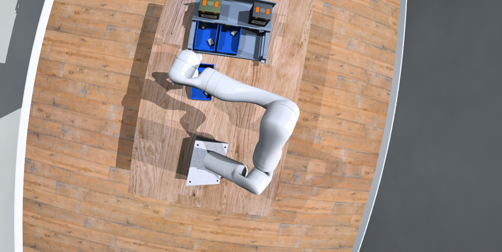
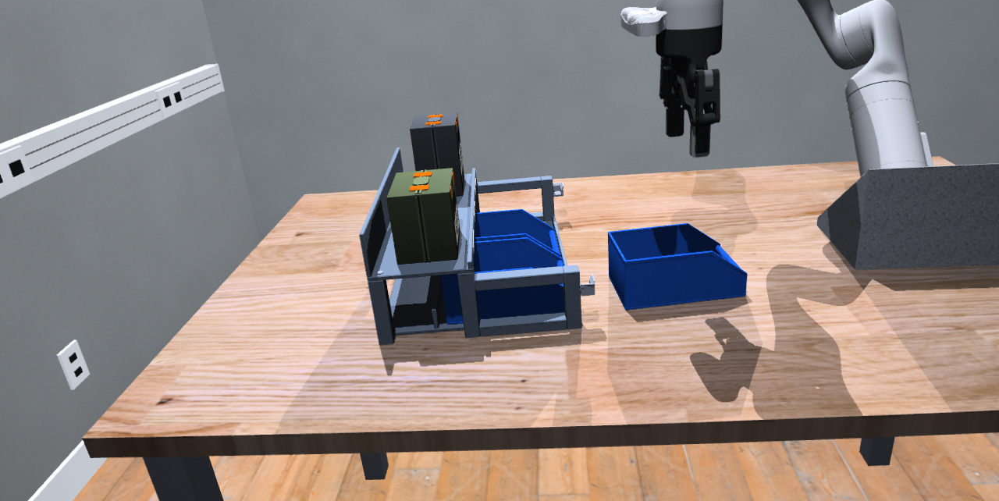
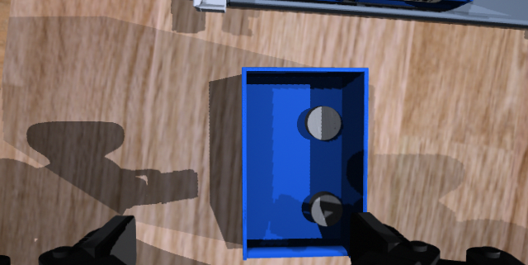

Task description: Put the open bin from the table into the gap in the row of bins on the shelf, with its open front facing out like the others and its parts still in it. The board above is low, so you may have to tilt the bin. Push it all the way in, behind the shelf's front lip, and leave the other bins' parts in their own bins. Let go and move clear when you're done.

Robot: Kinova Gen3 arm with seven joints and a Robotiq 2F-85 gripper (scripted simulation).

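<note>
The round grey part is 22 cm below my hand, 7 cm to the right of it and 3 cm ahead of it. Round my hand: green box (34 cm ahead, 8 cm below, 5 cm to the right); then dark box (32 cm ahead, 28 cm to the right, 7 cm below); then shelf (26 cm ahead, 16 cm to the right, 16 cm below).
</note>
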